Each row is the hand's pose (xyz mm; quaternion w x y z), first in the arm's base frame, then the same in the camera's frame.
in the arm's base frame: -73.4 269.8 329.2 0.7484 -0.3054 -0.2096 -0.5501
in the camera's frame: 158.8 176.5 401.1 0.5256 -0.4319 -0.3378 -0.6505
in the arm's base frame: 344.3 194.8 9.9 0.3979 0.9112 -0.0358 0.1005
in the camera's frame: 547.2 -157.2 260.4 0.5878 0.7677 -0.2228 0.1243
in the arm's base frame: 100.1 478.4 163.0 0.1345 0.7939 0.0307 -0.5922
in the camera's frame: 419.3 224.8 225.0 0.1903 0.7959 -0.2573 -0.5140
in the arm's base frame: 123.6 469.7 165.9 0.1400 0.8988 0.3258 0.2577
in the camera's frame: 436.9 211.5 237.3 0.4058 0.8613 0.1846 0.2440
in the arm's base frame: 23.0 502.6 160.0 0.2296 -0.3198 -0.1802 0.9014
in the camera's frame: 359.2 267.6 192.2 0.2993 -0.4806 0.0548 0.8224
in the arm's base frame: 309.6 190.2 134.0 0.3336 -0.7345 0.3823 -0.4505
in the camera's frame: 499.0 -95.4 362.8 0.1186 -0.6540 0.3705 -0.6488
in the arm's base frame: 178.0 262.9 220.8 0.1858 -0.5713 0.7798 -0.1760
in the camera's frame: 397.7 45.0 376.9 0.1043 -0.4218 0.7930 -0.4270
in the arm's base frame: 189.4 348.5 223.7 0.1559 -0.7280 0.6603 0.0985
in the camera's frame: 441.8 114.8 351.2 0.0809 -0.6155 0.7694 -0.1505
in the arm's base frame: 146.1 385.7 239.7 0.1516 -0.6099 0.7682 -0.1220
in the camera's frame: 415.2 166.5 339.8 0.0723 -0.4591 0.8041 -0.3707
